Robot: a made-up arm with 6 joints. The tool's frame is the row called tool.
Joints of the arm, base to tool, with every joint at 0 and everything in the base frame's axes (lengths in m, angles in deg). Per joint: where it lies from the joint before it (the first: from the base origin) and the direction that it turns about. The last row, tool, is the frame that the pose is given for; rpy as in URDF.
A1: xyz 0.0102 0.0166 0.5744 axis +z
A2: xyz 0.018 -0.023 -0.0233 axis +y
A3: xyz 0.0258 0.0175 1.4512 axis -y
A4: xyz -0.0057 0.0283 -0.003 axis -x
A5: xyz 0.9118 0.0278 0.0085 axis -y
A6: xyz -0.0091 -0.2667 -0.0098 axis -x
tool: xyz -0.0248 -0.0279 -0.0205 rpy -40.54 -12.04 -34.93
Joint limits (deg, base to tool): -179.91..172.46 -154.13..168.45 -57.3..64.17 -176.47..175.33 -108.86..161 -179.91..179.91
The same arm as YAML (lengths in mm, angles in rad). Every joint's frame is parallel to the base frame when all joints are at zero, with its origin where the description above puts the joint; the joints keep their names.
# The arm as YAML. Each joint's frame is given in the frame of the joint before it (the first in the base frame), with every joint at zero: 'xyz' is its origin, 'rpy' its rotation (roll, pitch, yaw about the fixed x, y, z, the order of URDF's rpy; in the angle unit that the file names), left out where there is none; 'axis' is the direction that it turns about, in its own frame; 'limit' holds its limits. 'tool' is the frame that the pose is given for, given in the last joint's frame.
units:
  length: mm
  angle: rad
joints:
  - name: A1
    type: revolute
    origin:
      xyz: [10.2, 16.6, 574.4]
    axis: [0.0, 0.0, 1.0]
    limit:
      lower: -3.14
      upper: 3.01
  - name: A2
    type: revolute
    origin:
      xyz: [18.0, -23.0, -23.3]
    axis: [0.0, 1.0, 0.0]
    limit:
      lower: -2.6901
      upper: 2.94
  - name: A3
    type: revolute
    origin:
      xyz: [25.8, 17.5, 1451.2]
    axis: [0.0, -1.0, 0.0]
    limit:
      lower: -1.0001
      upper: 1.12
  - name: A4
    type: revolute
    origin:
      xyz: [-5.7, 28.3, -3.0]
    axis: [-1.0, 0.0, 0.0]
    limit:
      lower: -3.08
      upper: 3.0601
  - name: A5
    type: revolute
    origin:
      xyz: [911.8, 27.8, 8.5]
    axis: [0.0, -1.0, 0.0]
    limit:
      lower: -1.9
      upper: 2.81
  - name: A6
    type: revolute
    origin:
      xyz: [-9.1, -266.7, -9.8]
    axis: [-1.0, 0.0, 0.0]
    limit:
      lower: -3.14
      upper: 3.14
tool:
  origin:
    xyz: [-24.8, -27.9, -20.5]
    rpy: [-0.7076, -0.2101, -0.6096]

